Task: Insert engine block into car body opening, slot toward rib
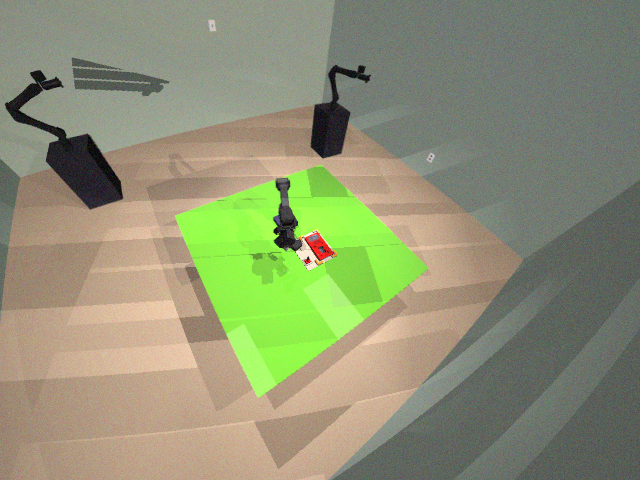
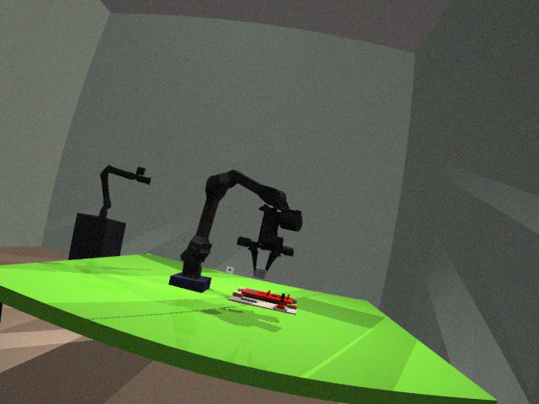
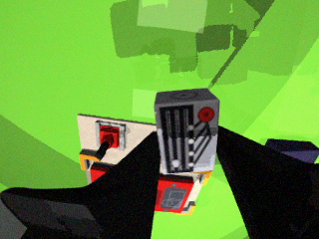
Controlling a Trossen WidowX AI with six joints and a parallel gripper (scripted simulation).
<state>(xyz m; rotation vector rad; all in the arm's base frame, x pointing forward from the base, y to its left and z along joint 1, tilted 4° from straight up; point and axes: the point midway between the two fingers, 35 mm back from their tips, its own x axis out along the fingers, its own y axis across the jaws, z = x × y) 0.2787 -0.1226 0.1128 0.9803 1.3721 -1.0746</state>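
The beige base plate lies 19 cm to the left of my gripper tip, 12 cm below it and 3 cm ahead of it. The rest, counted from my gripper tip: engine block (1 cm below); black peg (10 cm to the left, 10 cm below, 9 cm ahead).
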